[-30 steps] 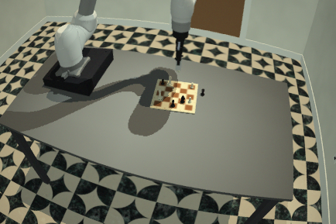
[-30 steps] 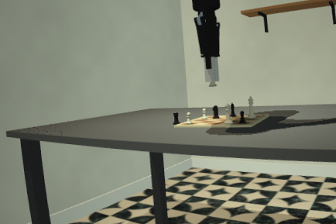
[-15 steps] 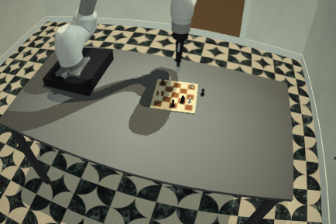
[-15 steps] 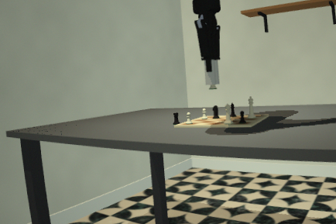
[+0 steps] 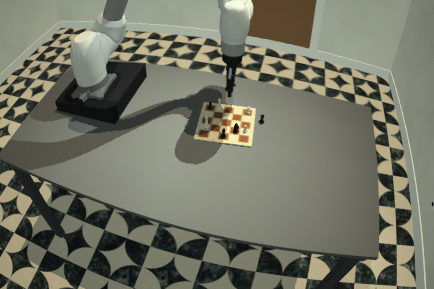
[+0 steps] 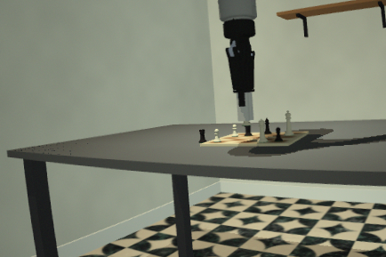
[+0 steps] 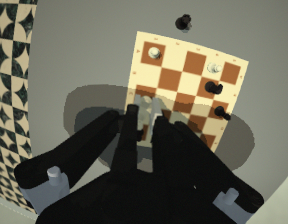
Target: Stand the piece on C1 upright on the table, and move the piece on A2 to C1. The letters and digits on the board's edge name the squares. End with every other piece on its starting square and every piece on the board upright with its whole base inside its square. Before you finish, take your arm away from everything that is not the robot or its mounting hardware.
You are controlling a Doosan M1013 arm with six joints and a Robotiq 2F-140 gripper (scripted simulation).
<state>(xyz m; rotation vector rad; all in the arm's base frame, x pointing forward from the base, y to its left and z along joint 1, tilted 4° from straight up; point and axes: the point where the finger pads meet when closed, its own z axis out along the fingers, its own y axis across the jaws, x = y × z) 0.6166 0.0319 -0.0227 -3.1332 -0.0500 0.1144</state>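
The chessboard lies 80 mm to the right of my hand and 90 mm below it.
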